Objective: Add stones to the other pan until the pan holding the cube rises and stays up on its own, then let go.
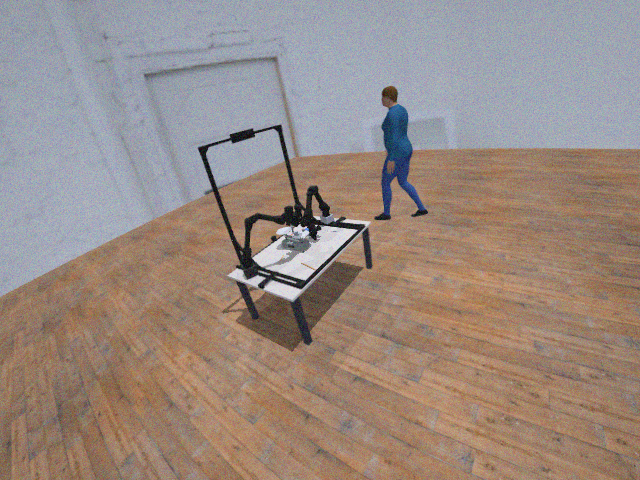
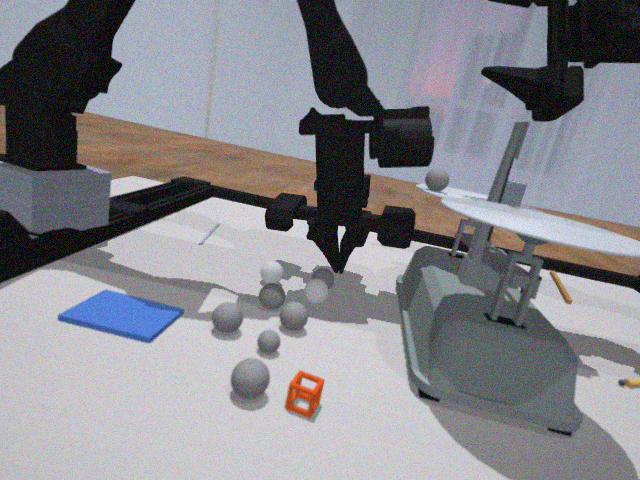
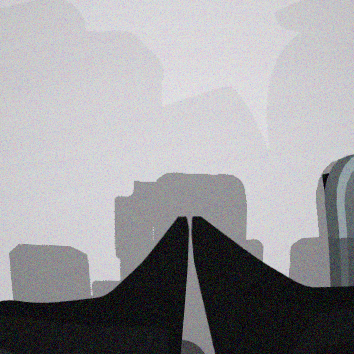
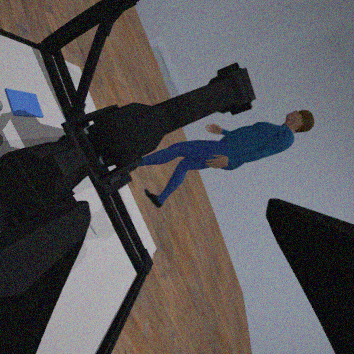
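Where they show: left gripper, fingertip midpoint: point(image 1: 315, 240) point(image 2: 339, 271) point(image 3: 188, 224); right gripper, fingertip midpoint: point(image 1: 301, 212) point(image 2: 482, 32) point(image 4: 179, 208); left arm's base, link origin: point(image 1: 326, 215) point(image 2: 41, 163); right arm's base, link origin: point(image 1: 248, 266).
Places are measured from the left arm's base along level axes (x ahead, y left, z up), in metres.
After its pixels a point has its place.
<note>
My left gripper point(image 2: 338, 269) @(z -0.083, x 0.322, y 0.187 m) point(image 3: 188, 224) @(z -0.083, x 0.322, y 0.187 m) is shut with its tips almost meeting and no stone between them, just above and behind the grey stones. Stones such as a pale one point(image 2: 316, 290) @(z -0.068, x 0.334, y 0.061 m), a dark one point(image 2: 271, 295) @(z -0.068, x 0.304, y 0.011 m) and a large one point(image 2: 250, 378) @(z -0.066, x 0.359, y -0.128 m) lie on the table. The grey-green scale point(image 2: 496, 361) @(z -0.042, x 0.517, y -0.020 m) stands to their right. Its far pan point(image 2: 454, 192) @(z 0.056, x 0.441, y 0.208 m) bears one stone point(image 2: 436, 179) @(z 0.071, x 0.420, y 0.161 m); its near pan point(image 2: 547, 227) @(z 0.068, x 0.522, y -0.006 m) is tilted. A blue-grey block point(image 2: 513, 193) @(z 0.074, x 0.503, y 0.161 m), perhaps the cube, is partly hidden behind the near pan's rim; which pan bears it is unclear. My right gripper point(image 4: 179, 208) @(z 0.240, x 0.420, y 0.213 m) is open and empty, high above the scale.
An orange wireframe cube point(image 2: 291, 397) @(z -0.078, x 0.387, y -0.114 m) stands beside the large stone. A blue flat slab point(image 2: 121, 316) @(z -0.083, x 0.214, y -0.094 m) point(image 4: 24, 103) @(z -0.083, x 0.213, y -0.083 m) lies left of the stones. An orange stick point(image 2: 560, 287) @(z -0.082, x 0.633, y 0.441 m) lies behind the scale. Black rails edge the table. A person point(image 1: 397, 135) point(image 4: 257, 142) walks beyond it.
</note>
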